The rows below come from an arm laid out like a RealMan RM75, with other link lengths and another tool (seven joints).
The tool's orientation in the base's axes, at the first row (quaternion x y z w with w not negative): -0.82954 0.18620 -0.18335 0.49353
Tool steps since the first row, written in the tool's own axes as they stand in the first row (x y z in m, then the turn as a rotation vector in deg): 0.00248 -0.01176 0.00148 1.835 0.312 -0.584; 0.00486 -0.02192 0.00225 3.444 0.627 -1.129; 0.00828 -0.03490 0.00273 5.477 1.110 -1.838; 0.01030 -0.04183 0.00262 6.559 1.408 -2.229; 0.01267 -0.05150 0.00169 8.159 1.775 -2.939; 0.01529 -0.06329 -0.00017 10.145 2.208 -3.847
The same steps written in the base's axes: 0.00437 0.00511 0.01007 1.259 -1.476 0.204; 0.00810 0.00903 0.01903 2.342 -2.813 0.362; 0.01295 0.01347 0.03074 3.690 -4.555 0.494; 0.01552 0.01547 0.03718 4.395 -5.511 0.534; 0.01835 0.01790 0.04646 5.383 -6.990 0.717; 0.02122 0.02045 0.05806 6.600 -8.837 0.977
